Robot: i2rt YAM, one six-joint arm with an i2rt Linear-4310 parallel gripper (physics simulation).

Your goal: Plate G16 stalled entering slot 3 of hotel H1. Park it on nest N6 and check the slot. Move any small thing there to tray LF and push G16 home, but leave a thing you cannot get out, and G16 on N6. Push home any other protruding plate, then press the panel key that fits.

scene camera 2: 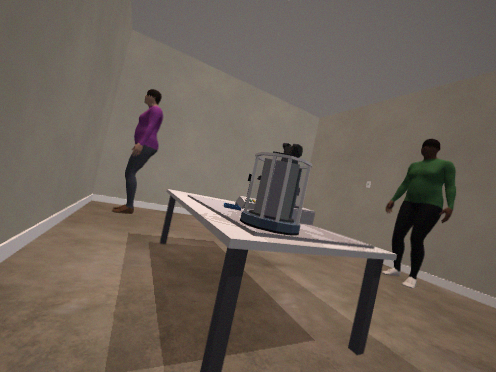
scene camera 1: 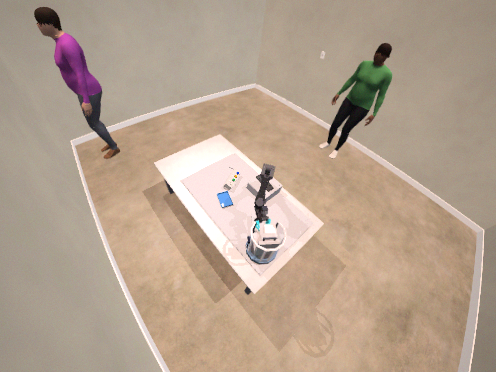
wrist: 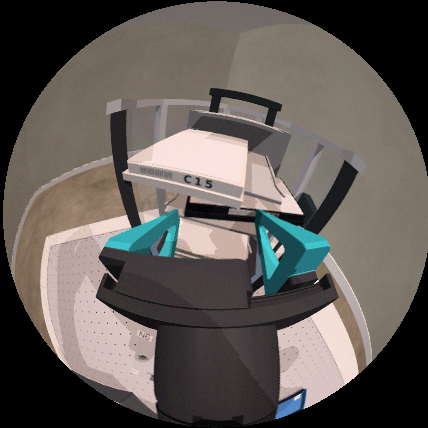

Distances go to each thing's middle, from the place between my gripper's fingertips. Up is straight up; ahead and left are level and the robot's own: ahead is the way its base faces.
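Round plate rack (scene camera 2: 278, 183), from my hand: 5 cm to the left, 3 cm ahead, 4 cm below.
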